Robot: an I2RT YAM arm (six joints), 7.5 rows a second.
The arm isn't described. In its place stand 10 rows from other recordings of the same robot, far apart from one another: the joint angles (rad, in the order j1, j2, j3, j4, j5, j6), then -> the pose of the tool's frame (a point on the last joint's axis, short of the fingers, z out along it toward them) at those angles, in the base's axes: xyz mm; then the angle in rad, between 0 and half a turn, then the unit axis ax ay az.
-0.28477, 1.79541, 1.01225, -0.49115, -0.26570, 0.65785 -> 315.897, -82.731, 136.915, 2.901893, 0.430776, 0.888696, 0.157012
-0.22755, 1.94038, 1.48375, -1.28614, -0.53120, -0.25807 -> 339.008, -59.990, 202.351, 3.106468, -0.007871, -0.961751, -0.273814
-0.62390, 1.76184, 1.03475, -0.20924, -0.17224, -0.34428 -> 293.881, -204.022, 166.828, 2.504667, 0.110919, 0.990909, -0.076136
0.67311, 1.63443, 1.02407, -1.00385, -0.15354, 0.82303 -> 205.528, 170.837, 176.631, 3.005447, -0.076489, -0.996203, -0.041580
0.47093, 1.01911, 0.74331, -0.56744, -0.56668, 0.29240 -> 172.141, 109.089, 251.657, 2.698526, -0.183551, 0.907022, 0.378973
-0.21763, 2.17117, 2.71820, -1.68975, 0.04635, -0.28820 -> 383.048, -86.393, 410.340, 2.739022, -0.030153, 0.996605, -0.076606
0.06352, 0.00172, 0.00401, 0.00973, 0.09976, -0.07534 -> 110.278, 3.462, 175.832, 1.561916, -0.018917, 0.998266, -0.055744
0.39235, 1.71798, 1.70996, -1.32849, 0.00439, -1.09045 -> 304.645, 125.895, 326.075, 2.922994, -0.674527, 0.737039, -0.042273
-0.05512, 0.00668, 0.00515, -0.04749, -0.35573, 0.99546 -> 108.856, 6.411, 169.629, 1.984058, 0.300891, 0.809757, 0.503743
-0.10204, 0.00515, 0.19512, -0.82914, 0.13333, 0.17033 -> 72.113, -12.141, 154.854, 2.208236, 0.168715, 0.984422, -0.049475
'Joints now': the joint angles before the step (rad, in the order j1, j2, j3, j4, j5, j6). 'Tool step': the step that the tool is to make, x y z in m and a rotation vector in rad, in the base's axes. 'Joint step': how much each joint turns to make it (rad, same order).
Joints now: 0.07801, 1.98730, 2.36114, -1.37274, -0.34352, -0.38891
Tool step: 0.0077, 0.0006, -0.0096, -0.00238, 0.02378, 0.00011
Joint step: 0.00003, 0.02593, 0.00010, 0.00182, 0.00040, -0.00037
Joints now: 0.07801, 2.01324, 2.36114, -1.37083, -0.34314, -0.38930
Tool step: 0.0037, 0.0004, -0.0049, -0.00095, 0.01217, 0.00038
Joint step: 0.00027, 0.01277, -0.00032, 0.00085, -0.00006, -0.00010
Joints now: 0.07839, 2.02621, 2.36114, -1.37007, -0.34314, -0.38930
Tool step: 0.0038, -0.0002, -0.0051, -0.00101, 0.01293, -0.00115
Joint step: -0.00123, 0.01339, 0.00012, 0.00027, -0.00004, -0.00007
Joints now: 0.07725, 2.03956, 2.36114, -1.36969, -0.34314, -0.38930
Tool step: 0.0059, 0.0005, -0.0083, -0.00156, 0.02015, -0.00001
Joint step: 0.00011, 0.02112, -0.00059, 0.00153, 0.00006, 0.00011
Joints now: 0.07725, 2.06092, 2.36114, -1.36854, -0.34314, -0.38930
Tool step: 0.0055, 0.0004, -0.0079, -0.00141, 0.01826, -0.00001
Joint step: -0.00006, 0.02011, -0.00021, 0.00199, -0.00003, -0.00005
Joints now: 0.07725, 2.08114, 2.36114, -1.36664, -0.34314, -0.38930
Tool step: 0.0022, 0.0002, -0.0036, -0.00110, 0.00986, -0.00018
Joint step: 0.00010, 0.00890, 0.00003, -0.00100, 0.00043, 0.00010
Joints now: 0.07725, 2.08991, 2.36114, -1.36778, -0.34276, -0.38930
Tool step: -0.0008, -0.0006, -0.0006, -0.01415, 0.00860, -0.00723
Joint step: -0.00006, 0.00004, 0.00017, -0.00969, 0.01523, 0.00033
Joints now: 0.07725, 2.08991, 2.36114, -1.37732, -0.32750, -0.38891
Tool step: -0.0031, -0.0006, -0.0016, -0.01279, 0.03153, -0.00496
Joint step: 0.00007, -0.00018, -0.00015, -0.03244, 0.01148, 0.00006
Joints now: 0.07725, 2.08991, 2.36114, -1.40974, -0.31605, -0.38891
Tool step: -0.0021, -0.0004, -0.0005, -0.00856, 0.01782, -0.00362
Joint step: 0.00009, -0.00091, 0.00032, -0.01952, 0.00805, 0.00046
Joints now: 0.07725, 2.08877, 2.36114, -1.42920, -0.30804, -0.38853
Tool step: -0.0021, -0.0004, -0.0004, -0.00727, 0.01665, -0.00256
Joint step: -0.00004, -0.00145, -0.00052, -0.01811, 0.00647, -0.00004
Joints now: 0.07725, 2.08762, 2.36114, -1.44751, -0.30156, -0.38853
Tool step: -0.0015, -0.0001, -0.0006, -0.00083, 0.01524, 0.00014
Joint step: 0.00001, 0.00022, 0.00045, -0.01549, -0.00037, 0.00001
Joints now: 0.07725, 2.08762, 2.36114, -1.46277, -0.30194, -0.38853
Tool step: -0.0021, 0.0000, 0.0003, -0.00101, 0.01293, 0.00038
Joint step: 0.00040, -0.00210, 0.00037, -0.01543, 0.00001, 0.00002
